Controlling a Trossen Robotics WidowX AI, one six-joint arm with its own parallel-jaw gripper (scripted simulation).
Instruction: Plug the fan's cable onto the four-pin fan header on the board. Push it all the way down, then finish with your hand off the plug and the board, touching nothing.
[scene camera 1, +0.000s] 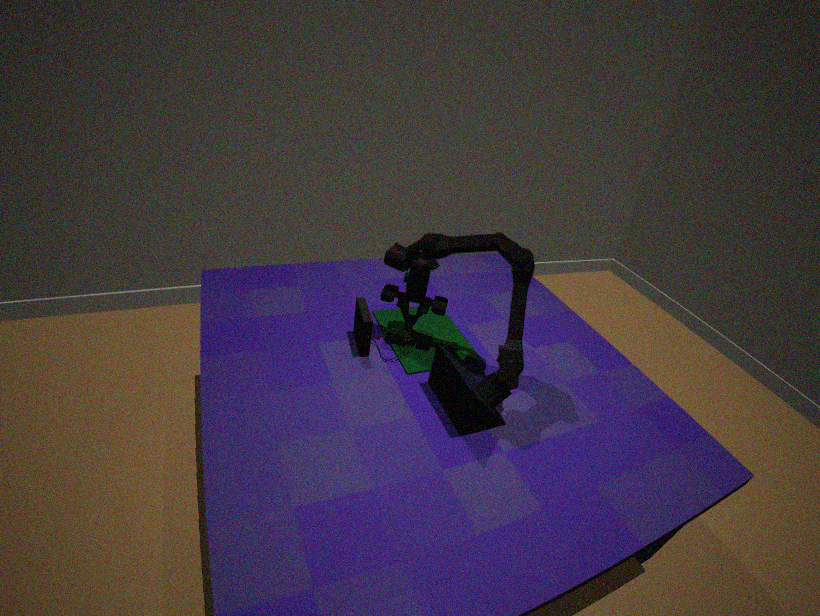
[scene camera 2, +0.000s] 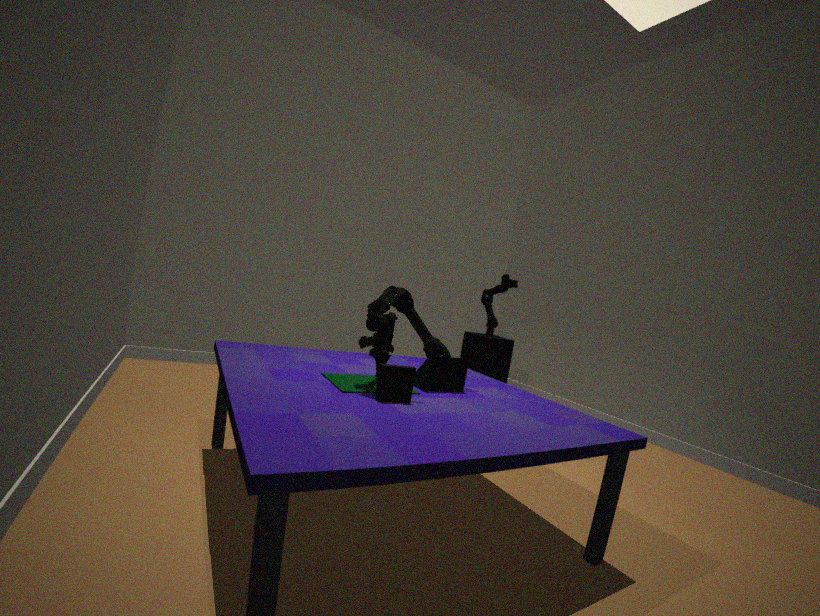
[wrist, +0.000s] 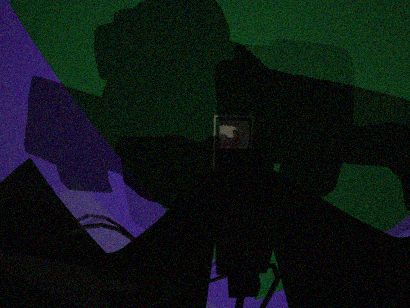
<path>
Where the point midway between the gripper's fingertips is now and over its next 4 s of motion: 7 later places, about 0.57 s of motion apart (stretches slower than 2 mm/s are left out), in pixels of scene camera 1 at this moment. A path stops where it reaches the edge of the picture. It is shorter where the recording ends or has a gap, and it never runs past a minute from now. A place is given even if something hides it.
My gripper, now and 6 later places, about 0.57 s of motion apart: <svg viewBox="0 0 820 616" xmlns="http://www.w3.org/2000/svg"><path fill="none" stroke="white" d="M409 323L410 327L409 327L409 328L409 330L409 332L415 308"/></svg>
</path>
